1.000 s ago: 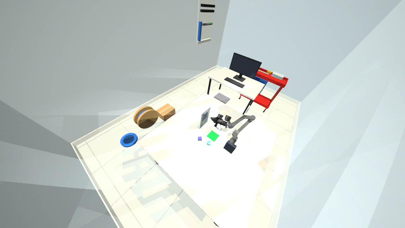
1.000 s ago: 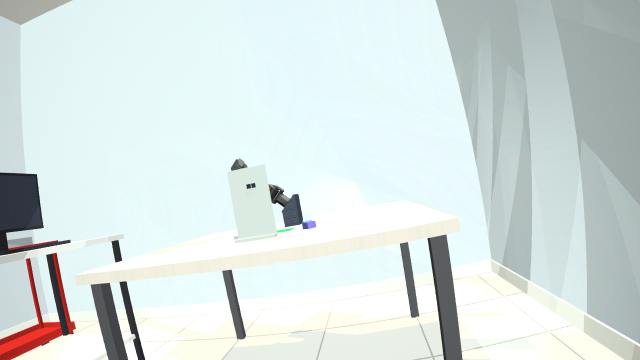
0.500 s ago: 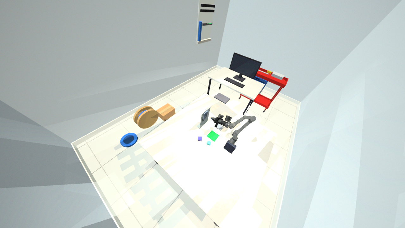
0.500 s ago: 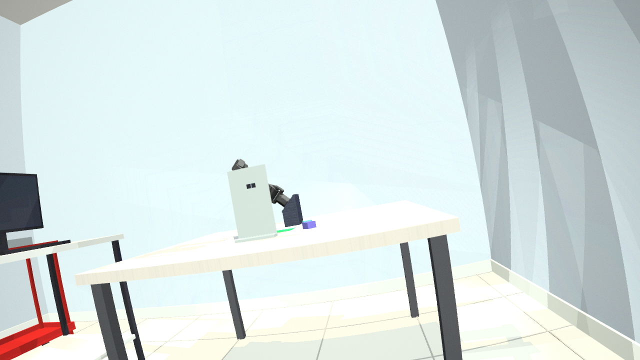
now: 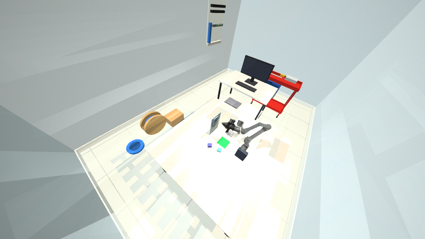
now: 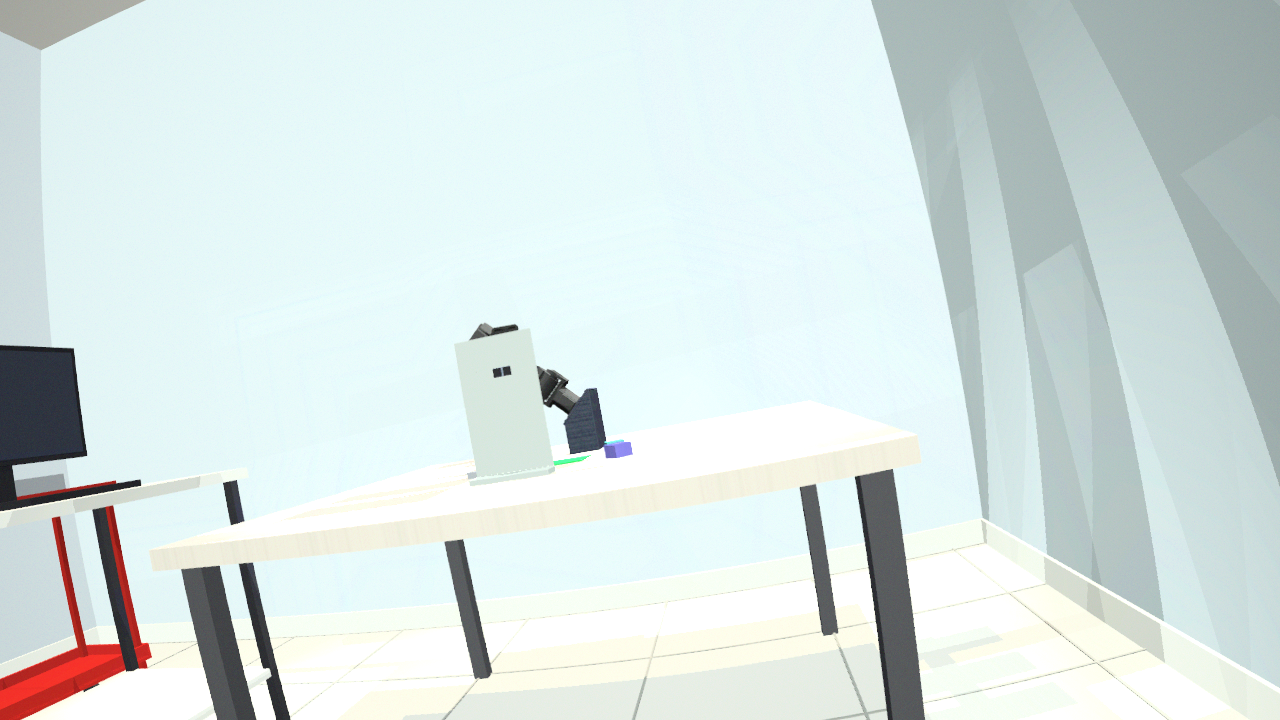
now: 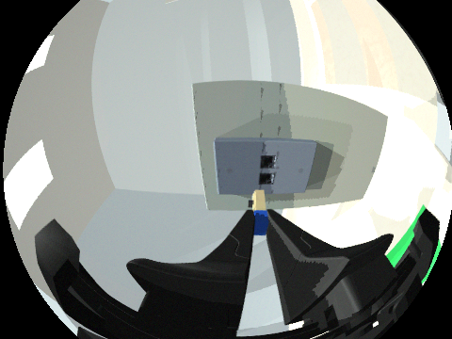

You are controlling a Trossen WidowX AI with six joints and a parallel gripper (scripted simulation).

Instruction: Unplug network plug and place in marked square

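My gripper tip is now 24 cm above the green marked square, 11 cm past it and 5 cm to the right of it. Round my gripper tip: blue network plug (right at my gripper tip); then upright panel (10 cm below, 10 cm ahead).
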